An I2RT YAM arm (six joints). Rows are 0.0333 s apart.
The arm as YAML. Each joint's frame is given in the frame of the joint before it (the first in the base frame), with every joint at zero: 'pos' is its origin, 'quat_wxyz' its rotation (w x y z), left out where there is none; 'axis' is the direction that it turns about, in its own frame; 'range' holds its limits. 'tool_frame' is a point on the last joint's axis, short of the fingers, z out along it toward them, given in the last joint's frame.
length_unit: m
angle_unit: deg
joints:
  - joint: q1
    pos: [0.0, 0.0, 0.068]
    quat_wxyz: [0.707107, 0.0, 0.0, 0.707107]
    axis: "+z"
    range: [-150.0, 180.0]
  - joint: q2
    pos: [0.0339, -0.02, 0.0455]
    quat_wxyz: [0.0, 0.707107, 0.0, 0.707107]
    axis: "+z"
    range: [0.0, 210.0]
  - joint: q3
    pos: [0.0, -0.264, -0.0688]
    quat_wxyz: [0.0, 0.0, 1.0, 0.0]
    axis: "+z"
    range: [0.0, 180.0]
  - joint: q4
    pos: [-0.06, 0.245, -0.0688]
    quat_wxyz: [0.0, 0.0, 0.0, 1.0]
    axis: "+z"
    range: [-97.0, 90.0]
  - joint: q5
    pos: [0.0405, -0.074, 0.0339]
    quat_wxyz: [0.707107, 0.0, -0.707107, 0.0]
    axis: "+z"
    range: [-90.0, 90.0]
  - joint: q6
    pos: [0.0, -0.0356, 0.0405]
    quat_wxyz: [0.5, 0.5, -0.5, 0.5]
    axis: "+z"
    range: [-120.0, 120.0]
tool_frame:
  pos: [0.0, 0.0, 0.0]
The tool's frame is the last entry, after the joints.
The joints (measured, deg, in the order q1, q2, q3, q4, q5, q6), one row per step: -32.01 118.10 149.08 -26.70 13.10 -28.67; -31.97 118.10 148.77 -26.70 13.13 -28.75; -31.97 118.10 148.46 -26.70 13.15 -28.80; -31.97 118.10 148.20 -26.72 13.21 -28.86; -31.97 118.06 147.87 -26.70 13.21 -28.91; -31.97 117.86 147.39 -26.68 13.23 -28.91; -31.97 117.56 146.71 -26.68 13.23 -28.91; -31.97 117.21 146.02 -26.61 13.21 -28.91; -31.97 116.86 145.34 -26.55 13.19 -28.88; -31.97 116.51 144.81 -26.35 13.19 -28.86; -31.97 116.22 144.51 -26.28 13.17 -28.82; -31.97 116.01 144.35 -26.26 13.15 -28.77; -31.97 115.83 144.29 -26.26 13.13 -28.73; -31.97 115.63 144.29 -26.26 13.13 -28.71
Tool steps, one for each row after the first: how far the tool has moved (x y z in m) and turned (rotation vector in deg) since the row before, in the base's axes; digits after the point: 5 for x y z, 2 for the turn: 0.00100 -0.00029 -0.00156 0.11 0.32 0.00; 0.00083 -0.00053 -0.00156 0.13 0.30 -0.02; 0.00068 -0.00046 -0.00135 0.11 0.28 -0.06; 0.00064 -0.00040 -0.00135 0.11 0.26 0.00; 0.00004 -0.00004 -0.00096 0.14 0.22 -0.02; -0.00004 0.00003 -0.00130 0.20 0.32 0.00; -0.00033 0.00022 -0.00087 0.14 0.23 0.02; -0.00036 0.00024 -0.00085 0.16 0.21 0.02; -0.00077 0.00048 0.00017 0.00 -0.03 0.00; -0.00099 0.00063 0.00067 0.00 -0.08 0.02; -0.00086 0.00055 0.00072 0.00 -0.09 0.02; -0.00093 0.00060 0.00098 -0.04 -0.13 0.02; -0.00122 0.00076 0.00143 -0.09 -0.18 0.00
